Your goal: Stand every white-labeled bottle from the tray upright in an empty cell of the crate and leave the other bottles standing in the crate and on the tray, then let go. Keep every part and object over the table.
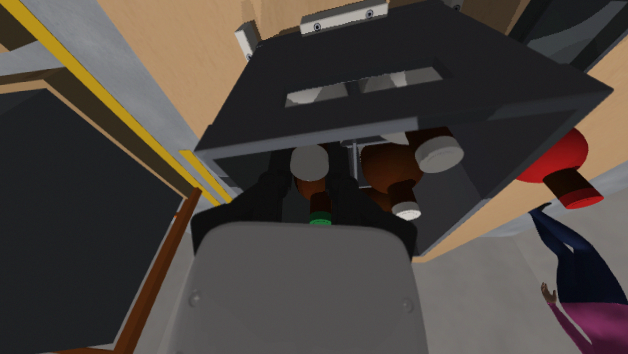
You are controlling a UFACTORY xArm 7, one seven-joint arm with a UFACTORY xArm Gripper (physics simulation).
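Places are measured from the arm's base along level axes (x right, y ahead, z up), in metres.
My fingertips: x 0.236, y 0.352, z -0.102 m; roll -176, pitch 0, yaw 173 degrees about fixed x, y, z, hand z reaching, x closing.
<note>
For each thing: its top centre in the pictures, then the offset to it from my fingertips. "spot": a spot on its surface instead. Level surfaces: height alone.
- bottle with a pale grey cap, surface spot: (309,162) spot: dx -0.001, dy -0.010, dz +0.032 m
- dark crate, middle of its top: (364,230) dx -0.052, dy +0.090, dz +0.041 m
- brown bottle with a green cap, surface spot: (320,218) spot: dx -0.006, dy +0.088, dz +0.028 m
- bottle with a grey cap, surface spot: (439,154) spot: dx -0.083, dy -0.012, dz +0.029 m
- brown bottle with a white cap, surface spot: (406,211) spot: dx -0.092, dy +0.070, dz +0.029 m
- red bottle, middle of its top: (584,203) dx -0.267, dy +0.065, dz +0.026 m
- wooden table, its level: dz -0.134 m
My gripper (310,140) is shut on the neck of a bottle with a pale grey cap (309,162), inside the near-left part of the dark crate (340,65). The held bottle's body is hidden behind the crate wall, though pale surfaces show through the wall's slot. Close to the fingers stands a brown bottle with a green cap (320,218). To the right in the crate are another bottle with a grey cap (439,154) and a brown bottle with a white cap (406,211). Whether the held bottle touches the crate floor cannot be told.
A red bottle (560,155) stands outside the crate at the right. Metal brackets (344,19) lie along the crate's base on the wooden table (150,55). Part of a dark tray-like object shows at the upper right. A dark panel (75,215) is at the left, and a person (590,280) at the lower right.
</note>
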